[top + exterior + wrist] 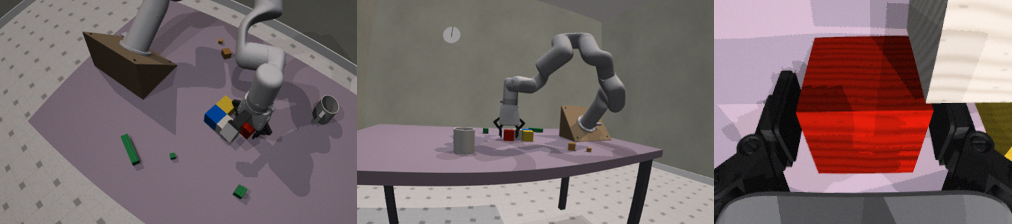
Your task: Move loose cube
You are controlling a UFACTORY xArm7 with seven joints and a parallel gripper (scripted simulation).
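Right now my hand is right at the red cube. From my hand the other things lie so: green bar 310 mm to the right, 230 mm behind, 10 mm below; white cube 50 mm to the right, 50 mm behind.
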